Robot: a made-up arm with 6 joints.
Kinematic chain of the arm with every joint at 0, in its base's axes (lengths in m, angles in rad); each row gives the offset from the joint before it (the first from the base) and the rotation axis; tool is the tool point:
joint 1: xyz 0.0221 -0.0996 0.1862 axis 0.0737 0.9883 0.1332
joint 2: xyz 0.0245 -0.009 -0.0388 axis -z
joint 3: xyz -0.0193 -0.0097 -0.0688 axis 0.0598 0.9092 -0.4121
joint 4: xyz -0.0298 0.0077 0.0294 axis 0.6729 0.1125 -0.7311
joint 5: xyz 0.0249 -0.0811 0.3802 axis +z
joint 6: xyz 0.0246 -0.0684 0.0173 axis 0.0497 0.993 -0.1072
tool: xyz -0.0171 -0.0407 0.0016
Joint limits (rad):
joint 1: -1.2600..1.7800
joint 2: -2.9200..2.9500
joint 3: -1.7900..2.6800
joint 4: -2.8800..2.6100
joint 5: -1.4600..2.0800
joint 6: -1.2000..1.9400
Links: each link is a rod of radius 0.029 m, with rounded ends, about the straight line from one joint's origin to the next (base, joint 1, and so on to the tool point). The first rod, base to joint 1, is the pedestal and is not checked.
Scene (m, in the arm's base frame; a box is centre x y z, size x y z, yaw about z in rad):
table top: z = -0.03
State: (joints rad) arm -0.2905 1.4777 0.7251 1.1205 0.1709 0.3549
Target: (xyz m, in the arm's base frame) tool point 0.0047 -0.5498 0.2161
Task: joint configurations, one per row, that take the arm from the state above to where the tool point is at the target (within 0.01 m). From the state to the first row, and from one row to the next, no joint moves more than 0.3 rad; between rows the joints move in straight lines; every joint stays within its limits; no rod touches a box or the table.
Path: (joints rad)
1: -0.2419 1.2843 0.9005 0.8716 0.2542 0.3678
2: -0.1934 1.0909 1.0758 0.6226 0.3374 0.3807
3: -0.1448 0.8974 1.2512 0.3737 0.4207 0.3936
4: -0.0962 0.7040 1.4265 0.1247 0.5039 0.4065

